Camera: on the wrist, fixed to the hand. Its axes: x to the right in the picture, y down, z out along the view.
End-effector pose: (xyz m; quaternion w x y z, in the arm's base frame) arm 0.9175 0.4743 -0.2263 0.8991 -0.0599 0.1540 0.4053
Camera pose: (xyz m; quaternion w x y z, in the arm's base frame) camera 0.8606 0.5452 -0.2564 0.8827 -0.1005 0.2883 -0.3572
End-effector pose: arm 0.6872 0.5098 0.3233 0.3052 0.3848 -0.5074 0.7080
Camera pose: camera 0.5953 0.5080 0.2966 0.7352 0.5224 0.0575 0.4280
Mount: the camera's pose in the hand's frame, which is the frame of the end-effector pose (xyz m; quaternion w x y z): 0.0247 0.0891 -0.0249 0.6993 0.1344 0.1854 -0.6771
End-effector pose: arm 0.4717 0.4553 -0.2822 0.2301 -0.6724 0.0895 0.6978
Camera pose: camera 0.4550 0.3712 -0.3248 0.7072 -0.6293 -0.2563 0.1955
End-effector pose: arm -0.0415 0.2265 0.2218 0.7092 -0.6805 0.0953 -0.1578
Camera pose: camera -0.0188 0.1966 0.1337 0.4629 -0.4158 -0.2839 -0.7295
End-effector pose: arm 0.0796 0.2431 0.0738 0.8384 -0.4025 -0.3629 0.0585
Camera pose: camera 0.1312 0.2966 0.0135 0.7473 0.0661 -0.3630 -0.5526
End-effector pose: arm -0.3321 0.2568 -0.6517 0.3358 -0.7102 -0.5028 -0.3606
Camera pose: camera -0.2454 0.2236 -0.6281 0.1793 -0.0442 -0.8187 -0.5437
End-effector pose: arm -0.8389 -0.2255 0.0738 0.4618 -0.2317 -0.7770 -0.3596
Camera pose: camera -0.7750 -0.1876 0.1342 0.2547 0.4928 -0.6630 -0.5027
